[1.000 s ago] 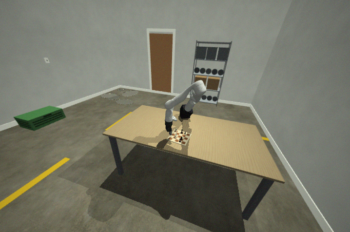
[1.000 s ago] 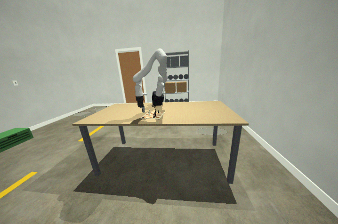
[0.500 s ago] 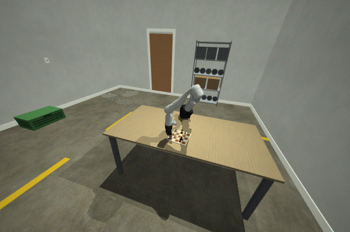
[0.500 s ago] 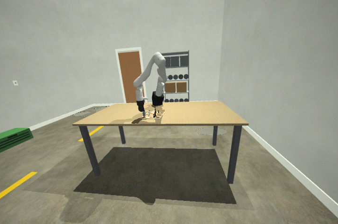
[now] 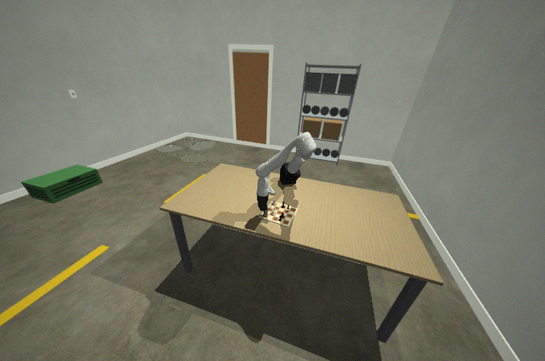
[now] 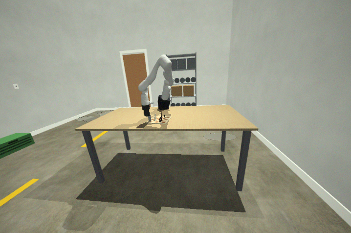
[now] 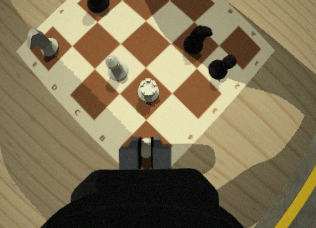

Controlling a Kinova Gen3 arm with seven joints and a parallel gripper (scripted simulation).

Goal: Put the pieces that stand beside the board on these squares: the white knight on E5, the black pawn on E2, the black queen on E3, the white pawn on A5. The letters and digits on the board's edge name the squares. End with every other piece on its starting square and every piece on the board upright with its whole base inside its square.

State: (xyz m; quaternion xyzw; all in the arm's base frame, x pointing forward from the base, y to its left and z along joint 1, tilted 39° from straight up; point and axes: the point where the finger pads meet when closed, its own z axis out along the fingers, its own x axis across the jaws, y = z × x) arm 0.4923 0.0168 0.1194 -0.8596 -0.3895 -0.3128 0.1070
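The white pawn is 10 mm below my hand. Round my hand: black pawn: 170 mm behind, 80 mm to the left, 10 mm below; then chessboard: 90 mm behind, 60 mm to the left, 30 mm below; then black queen: 160 mm behind, 40 mm to the left.
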